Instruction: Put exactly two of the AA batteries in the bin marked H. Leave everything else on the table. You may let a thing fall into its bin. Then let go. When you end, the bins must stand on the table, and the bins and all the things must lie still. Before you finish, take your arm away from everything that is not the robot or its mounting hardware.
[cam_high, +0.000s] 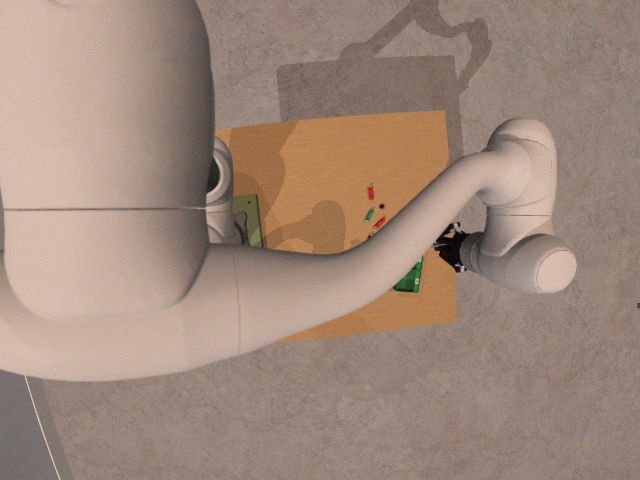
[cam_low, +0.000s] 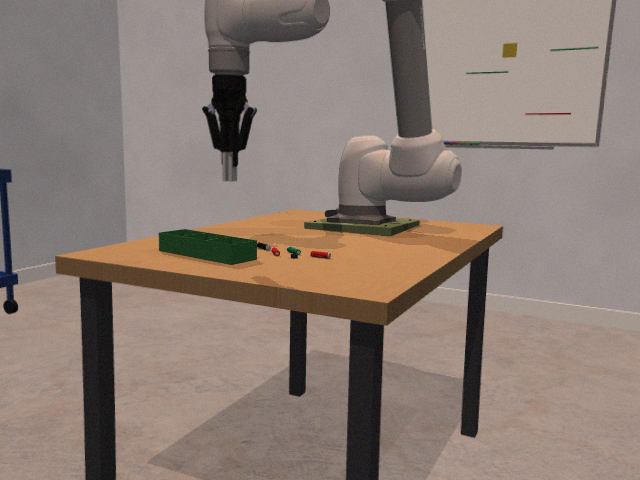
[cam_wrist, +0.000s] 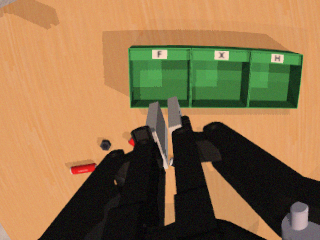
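My gripper is now 15 cm past the green AA battery, 9 cm to the right of it and 21 cm above it. The rest, counted from my hand: small white block (13 cm behind, 4 cm to the right, 21 cm below); then black AA battery (16 cm behind, 21 cm below); then green bin row (1 cm behind, 7 cm to the right, 19 cm below).
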